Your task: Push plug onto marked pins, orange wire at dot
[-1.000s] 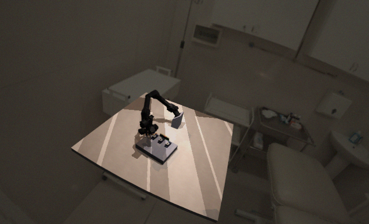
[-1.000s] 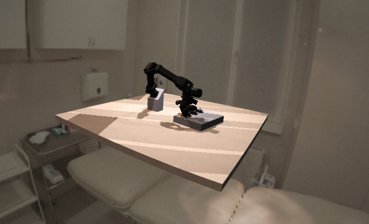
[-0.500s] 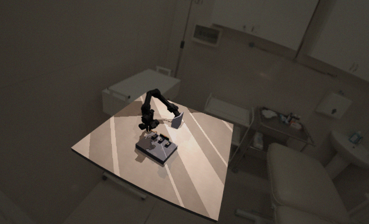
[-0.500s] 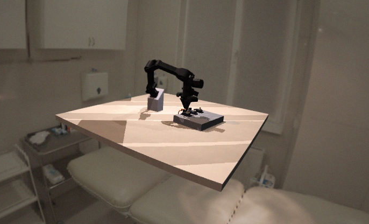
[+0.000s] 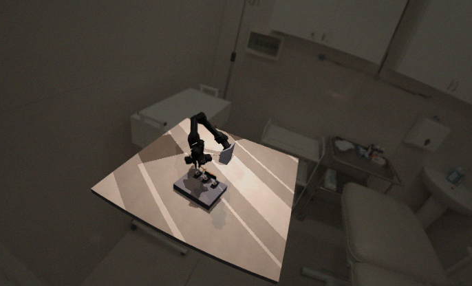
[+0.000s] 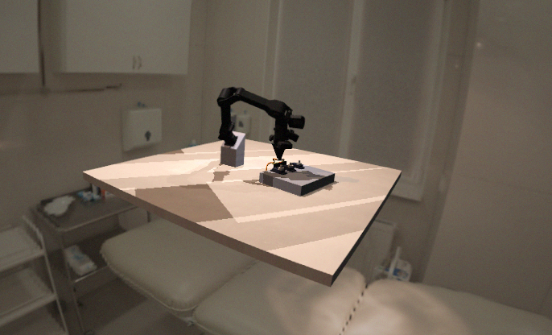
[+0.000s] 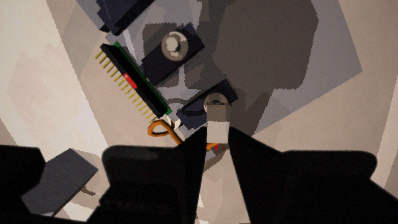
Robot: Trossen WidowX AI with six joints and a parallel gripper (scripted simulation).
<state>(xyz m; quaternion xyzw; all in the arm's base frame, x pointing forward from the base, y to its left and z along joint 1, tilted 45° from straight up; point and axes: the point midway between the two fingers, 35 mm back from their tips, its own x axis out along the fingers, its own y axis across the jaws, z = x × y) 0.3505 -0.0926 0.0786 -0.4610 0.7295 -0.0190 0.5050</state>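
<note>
My gripper tip is 10 cm to the right of the red band, 4 cm above it and 3 cm past it. From my gripper tip the other things lie so: grey printed holder 12 cm ahead, 9 cm below, 6 cm to the left.
</note>
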